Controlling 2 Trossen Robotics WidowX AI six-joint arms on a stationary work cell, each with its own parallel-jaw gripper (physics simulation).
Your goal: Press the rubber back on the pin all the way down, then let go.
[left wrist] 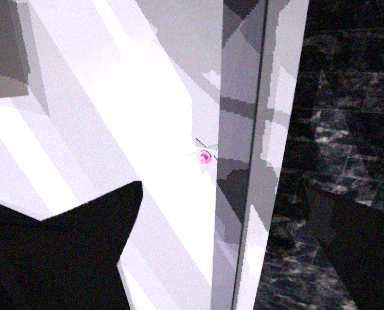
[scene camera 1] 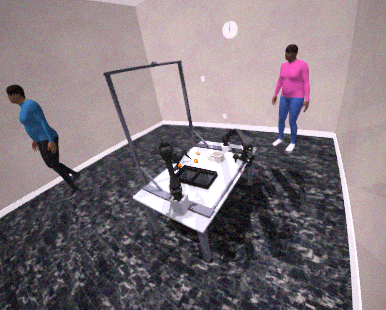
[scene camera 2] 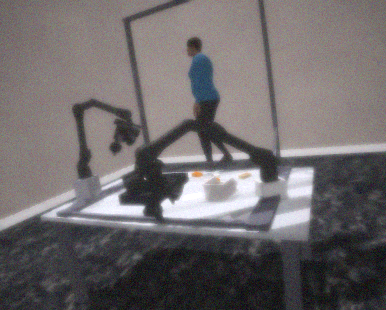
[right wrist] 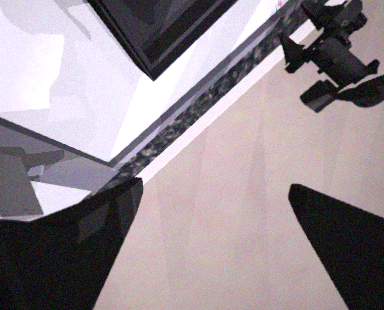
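The pin is a small flat star with a pink round rubber back; it lies on the white table beside the dark edge rail. How far down the back sits cannot be told. My left gripper is open and empty above the table's edge; in the left wrist view the pin shows between the fingers, a little above the line of their tips, with a gap below the gripper. My right gripper is open and empty, raised high at the other end of the table, away from the pin.
A black divided tray lies on the table. A white bin stands near the left arm's base. Small orange items lie beyond it. A dark rail runs along the edge; a tall frame stands opposite.
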